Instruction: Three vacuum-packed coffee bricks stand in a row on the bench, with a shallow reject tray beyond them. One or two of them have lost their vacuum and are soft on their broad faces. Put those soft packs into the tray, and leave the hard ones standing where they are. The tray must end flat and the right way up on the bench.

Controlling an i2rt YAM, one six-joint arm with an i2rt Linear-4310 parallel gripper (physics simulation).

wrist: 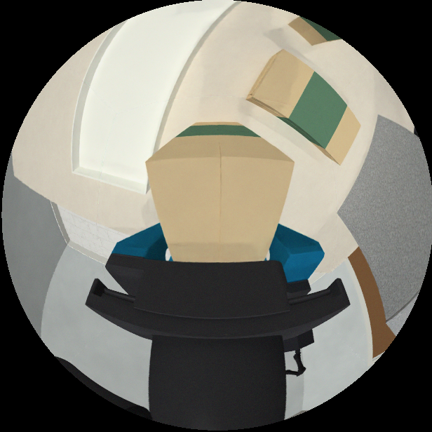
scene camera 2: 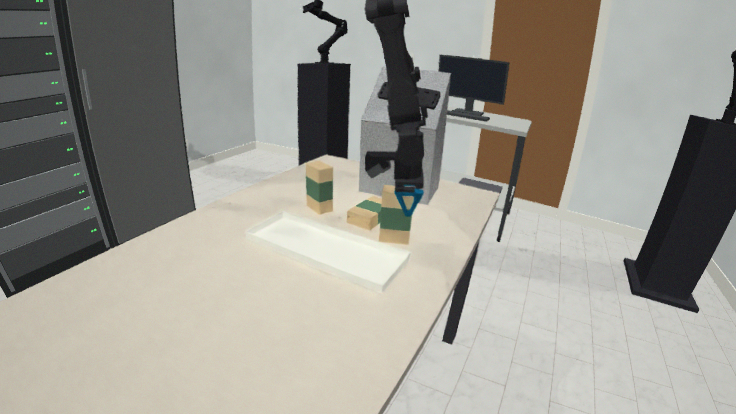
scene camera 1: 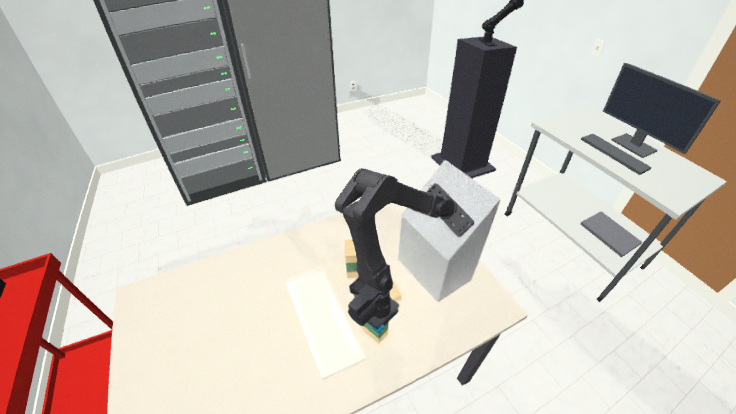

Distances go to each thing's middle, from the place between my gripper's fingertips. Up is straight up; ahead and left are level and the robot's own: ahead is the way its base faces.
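Scene:
There is the white tray point(scene camera 2: 365, 262), and it sits 70 mm below my hand, 150 mm to the right of it and 160 mm ahead of it.

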